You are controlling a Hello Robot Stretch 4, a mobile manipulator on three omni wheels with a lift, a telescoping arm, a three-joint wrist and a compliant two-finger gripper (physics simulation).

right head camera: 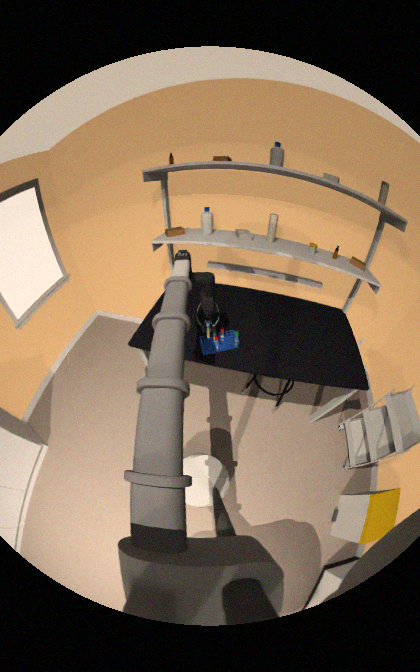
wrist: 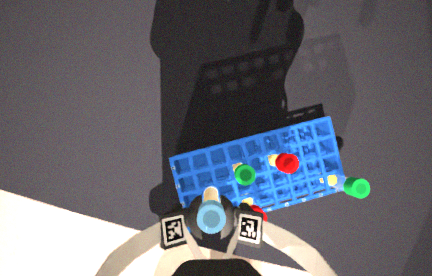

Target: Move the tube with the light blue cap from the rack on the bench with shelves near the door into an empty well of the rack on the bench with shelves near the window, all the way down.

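Places are measured from the robot's base along level axes (x left, y back, z up), in millimetres.
Pixels of known places: hand, tool point: (right head camera: 207,330) (wrist: 211,214); robot's base, link origin: (right head camera: 200,478).
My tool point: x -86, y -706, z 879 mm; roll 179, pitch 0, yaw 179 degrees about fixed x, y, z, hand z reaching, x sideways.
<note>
For each thing: its top centre in the pictures, then the offset to it from my tool point. "pt": a spot on its surface instead. Level surfaces: height alone.
- tube with the light blue cap, top centre: (wrist: 212,222) (right head camera: 207,321) dz +52, dx +0, dy -9 mm
- blue rack, surface spot: (wrist: 175,169) pt dz -87, dx +39, dy -30 mm
- black bench, surface height: dz -145 mm
The tube with the light blue cap (right head camera: 208,325) (wrist: 211,217) is between the fingertips of my gripper (right head camera: 208,321) (wrist: 212,228), which is shut on it just below the cap. The tube is about upright, its cap higher than the other caps. Its lower end shows over the left part of the blue rack (right head camera: 206,348) (wrist: 175,169); whether the tip is inside a well I cannot tell. The rack stands on the black bench (right head camera: 300,340) with shelves, near the window (right head camera: 30,250). The fingers hide the rack's near left corner in the wrist view.
In the rack are a green-capped tube (wrist: 245,174), a red-capped tube (right head camera: 222,331) (wrist: 287,163), another red-capped tube (right head camera: 216,338) (wrist: 259,214) partly behind the right finger, and a green-capped tube (right head camera: 236,334) (wrist: 357,188) at the right end. Shelves (right head camera: 260,250) hang above the bench. A round white stool (right head camera: 202,492) stands before it.
</note>
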